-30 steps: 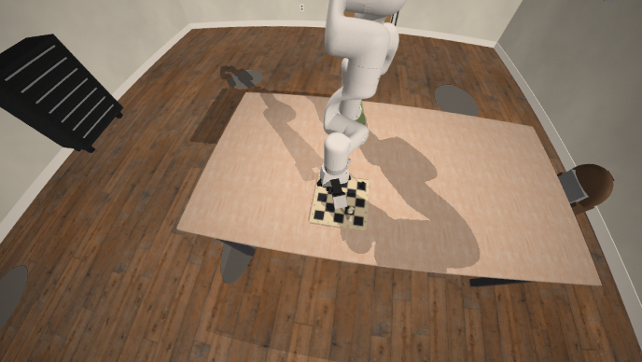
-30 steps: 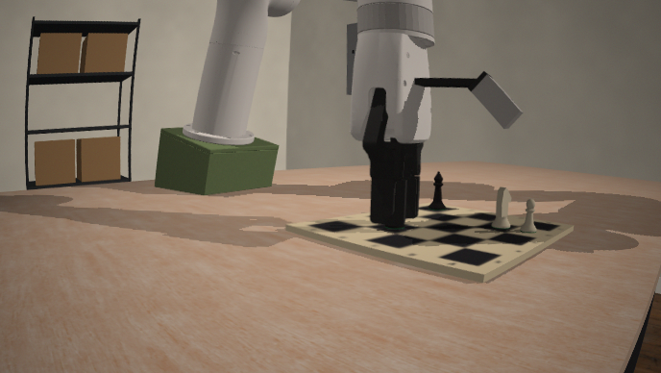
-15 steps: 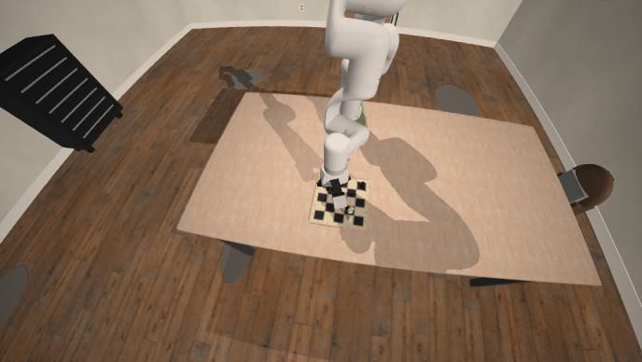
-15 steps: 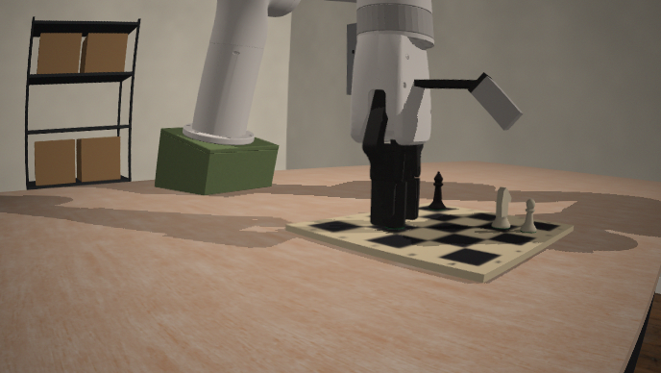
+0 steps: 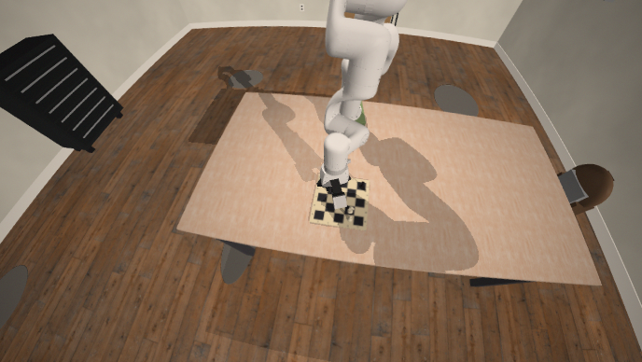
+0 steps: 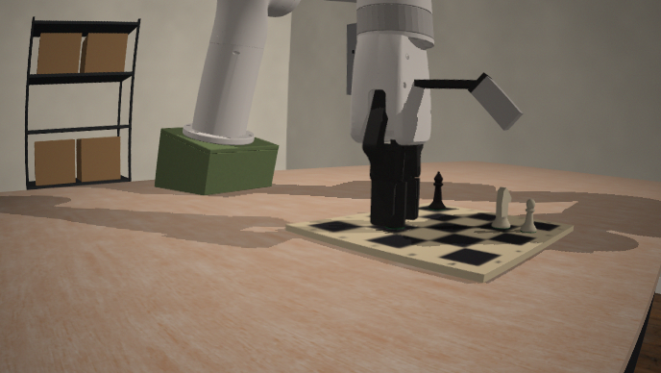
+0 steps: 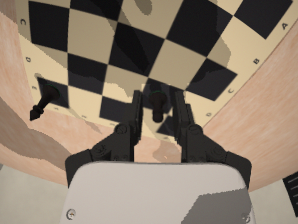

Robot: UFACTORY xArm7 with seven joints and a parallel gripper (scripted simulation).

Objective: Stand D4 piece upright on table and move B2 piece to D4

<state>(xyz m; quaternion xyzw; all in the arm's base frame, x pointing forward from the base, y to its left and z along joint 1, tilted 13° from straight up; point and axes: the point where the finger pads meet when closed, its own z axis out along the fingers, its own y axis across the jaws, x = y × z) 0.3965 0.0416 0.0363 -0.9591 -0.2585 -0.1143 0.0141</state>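
Now: the black pawn 1 cm below my hand. From my hand the other things lie so: chessboard: 3 cm ahead, 4 cm to the left, 3 cm below; then white knight: 7 cm ahead, 9 cm to the left, 1 cm below; then black bishop: 5 cm behind, 11 cm to the left.
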